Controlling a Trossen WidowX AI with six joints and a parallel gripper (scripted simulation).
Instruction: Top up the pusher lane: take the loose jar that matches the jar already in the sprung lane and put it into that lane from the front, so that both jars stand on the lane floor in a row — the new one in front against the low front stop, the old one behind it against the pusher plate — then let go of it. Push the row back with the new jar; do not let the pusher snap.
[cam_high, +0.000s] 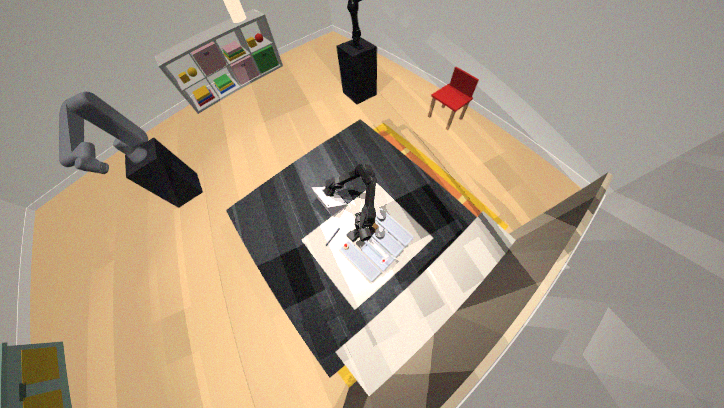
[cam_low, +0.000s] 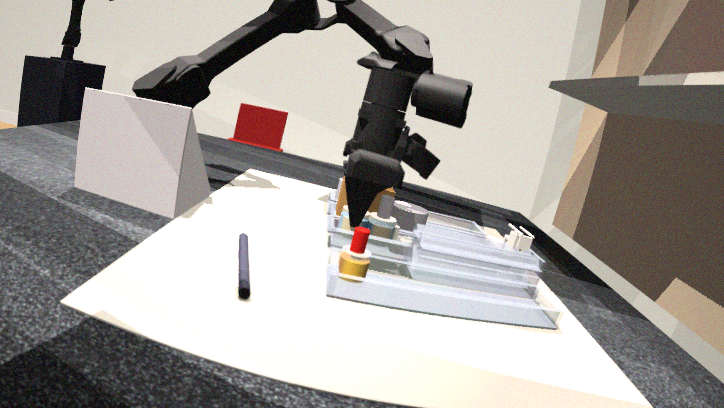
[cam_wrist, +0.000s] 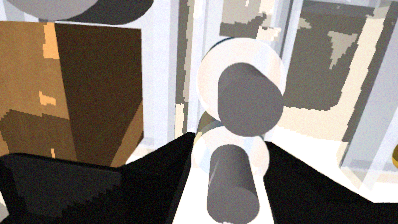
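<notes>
The brown box lies 1 cm ahead of my gripper tip, 8 cm to the left of it and 1 cm above it. Also, from my gripper tip: dark pen (9 cm behind, 16 cm to the right, 3 cm below).
</notes>
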